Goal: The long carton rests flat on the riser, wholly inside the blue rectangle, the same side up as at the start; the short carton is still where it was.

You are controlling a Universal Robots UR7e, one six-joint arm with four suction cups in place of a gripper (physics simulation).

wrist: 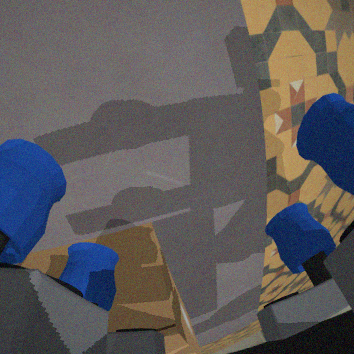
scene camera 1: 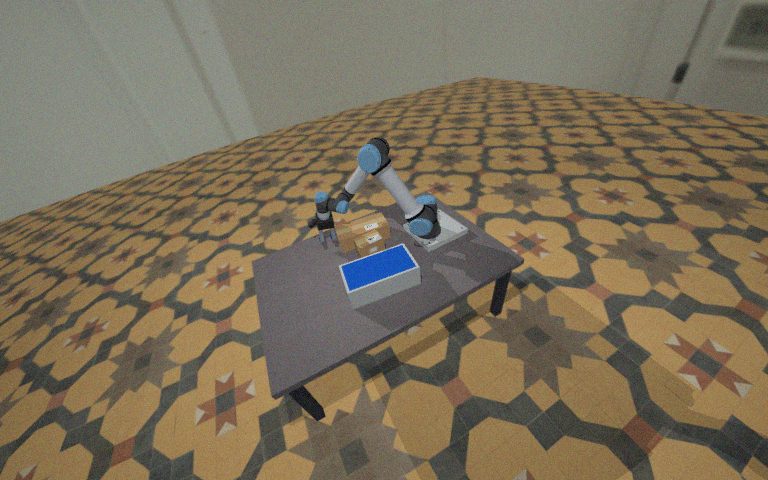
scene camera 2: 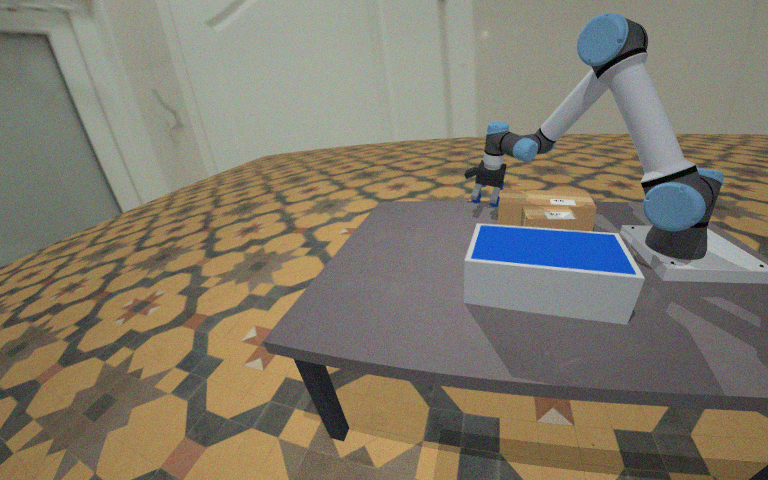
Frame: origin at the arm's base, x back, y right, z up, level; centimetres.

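Seen in the pictures: hand, tool point: point(wrist: 190, 207) point(scene camera 1: 326, 231) point(scene camera 2: 487, 194); arm's base, link origin: point(scene camera 2: 673, 247).
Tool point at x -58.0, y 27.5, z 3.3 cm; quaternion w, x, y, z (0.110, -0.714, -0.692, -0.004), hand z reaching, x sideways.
Note:
Pixels of each thing's top centre, then the offset from my tool point to it. Level surfaces: height alone.
- long brown carton, top centre: point(scene camera 2: 545, 197) point(scene camera 1: 361, 225) dy -10.5, dx +21.4, dz +3.5 cm
- short carton, top centre: point(scene camera 2: 549, 212) point(scene camera 1: 367, 238) dy -24.7, dx +21.9, dz +3.5 cm
- riser, top centre: point(scene camera 2: 547, 246) point(scene camera 1: 377, 266) dy -50.5, dx +20.0, dz +5.4 cm
- blue rectangle, top centre: point(scene camera 2: 547, 246) point(scene camera 1: 377, 266) dy -50.5, dx +20.0, dz +5.4 cm
- grey table, surface height: dz -6.6 cm
The long brown carton point(scene camera 1: 346, 241) point(scene camera 2: 509, 212) point(wrist: 137, 270) lies on the table behind the short carton point(scene camera 1: 368, 247) point(scene camera 2: 532, 219), with a white label showing on top. The short carton also bears a label and stands behind the riser point(scene camera 1: 385, 291) point(scene camera 2: 549, 293). The blue rectangle point(scene camera 1: 379, 267) point(scene camera 2: 552, 249) on the riser's top is bare. My gripper point(scene camera 1: 327, 240) point(scene camera 2: 485, 202) point(wrist: 187, 207) is open, with its four blue cups pointing down low beside the long carton's left end. No carton hangs from the cups. Whether a cup touches the carton's end is unclear.
The grey table point(scene camera 1: 305, 305) point(scene camera 2: 396, 271) point(wrist: 75, 60) bears everything. The arm's white base plate point(scene camera 1: 450, 234) point(scene camera 2: 707, 274) is at the right. The table's edge and the tiled floor point(wrist: 295, 50) show right of the cups in the wrist view.

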